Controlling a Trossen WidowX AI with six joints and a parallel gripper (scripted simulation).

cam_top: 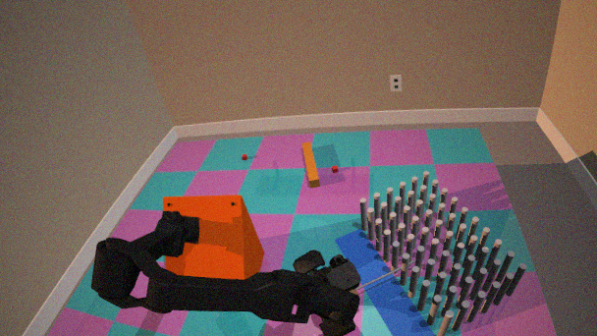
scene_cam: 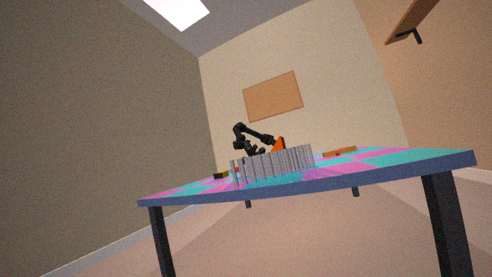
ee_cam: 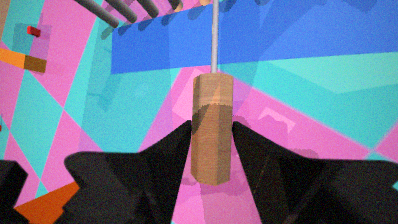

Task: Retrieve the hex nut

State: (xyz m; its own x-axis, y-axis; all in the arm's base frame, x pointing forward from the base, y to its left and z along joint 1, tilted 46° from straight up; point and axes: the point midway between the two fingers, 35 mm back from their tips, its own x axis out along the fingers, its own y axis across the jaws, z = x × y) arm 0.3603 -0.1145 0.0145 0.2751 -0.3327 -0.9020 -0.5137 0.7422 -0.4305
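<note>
My gripper tip is 100 mm short of the blue taped strip, 60 mm to the right of it and 40 mm above it. From my gripper tip the other things lie so: yellow object: 310 mm to the right, 20 mm below; orange bar: 150 mm behind, 520 mm to the left, 20 mm below; hook tool: 90 mm ahead, 50 mm to the left.
</note>
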